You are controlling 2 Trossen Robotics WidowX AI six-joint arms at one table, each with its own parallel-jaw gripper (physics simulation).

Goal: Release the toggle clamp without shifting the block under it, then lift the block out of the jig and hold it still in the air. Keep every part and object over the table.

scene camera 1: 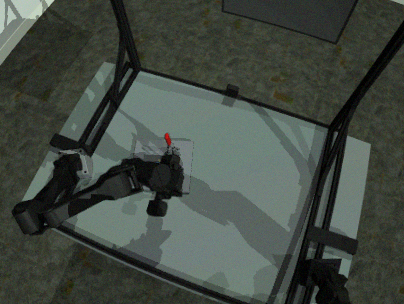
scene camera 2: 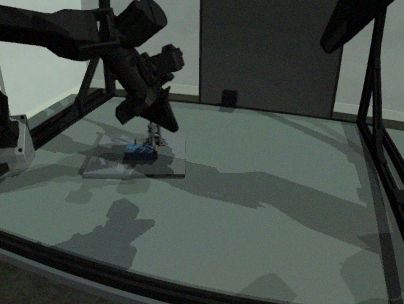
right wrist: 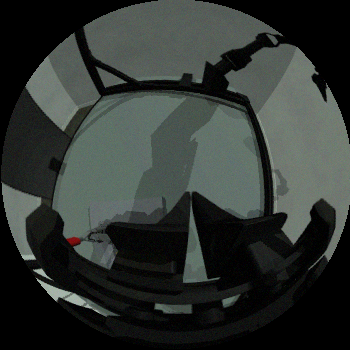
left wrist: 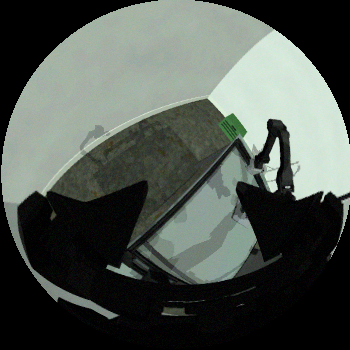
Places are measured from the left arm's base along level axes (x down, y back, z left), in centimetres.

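Pixels of known places: left gripper, fingertip midpoint: (scene camera 2: 389,107) (left wrist: 193,185); right gripper, fingertip midpoint: (scene camera 1: 181,195) (scene camera 2: 176,130) (right wrist: 189,194); left arm's base at its link origin: (scene camera 1: 323,272) (right wrist: 217,70); right arm's base at its link origin: (scene camera 1: 72,162) (scene camera 2: 5,135) (left wrist: 257,164).
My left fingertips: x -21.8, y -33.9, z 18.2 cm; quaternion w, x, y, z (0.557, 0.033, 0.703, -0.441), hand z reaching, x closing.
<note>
Ahead of a thing's pixels: the offset from my left fingertips to its middle. "*": to the spot under its first point.
A blue block @(dz -52.9, dx +30.6, dy -19.5 cm) (scene camera 2: 141,152) sits in the jig between yellowish posts, on a flat jig plate (scene camera 1: 188,150) (scene camera 2: 172,167) (right wrist: 150,204); the right arm hides it in scene camera 1. The grey toggle clamp @(* dz -53.8, dx +26.9, dy -16.2 cm) (scene camera 2: 154,135) stands behind the block. Its red handle @(* dz -58.0, dx +16.5, dy -16.5 cm) (scene camera 1: 167,139) (right wrist: 73,241) shows, but is hidden behind my right gripper in scene camera 2. Whether the clamp arm touches the block is too small to tell. My right gripper (scene camera 2: 173,125) (right wrist: 189,194) is shut and empty above the jig, close to the clamp in the picture. My left gripper (left wrist: 193,185) is open and empty, far from the jig.
Dark frame rails and posts (scene camera 1: 324,185) (scene camera 2: 376,75) edge the table. A small dark block @(* dz -85.8, dx +29.3, dy +4.8 cm) (scene camera 1: 231,93) (scene camera 2: 229,98) is at the far rail. A dark panel (scene camera 2: 265,55) stands beyond it. The right arm (scene camera 1: 95,192) reaches across the table's left part.
</note>
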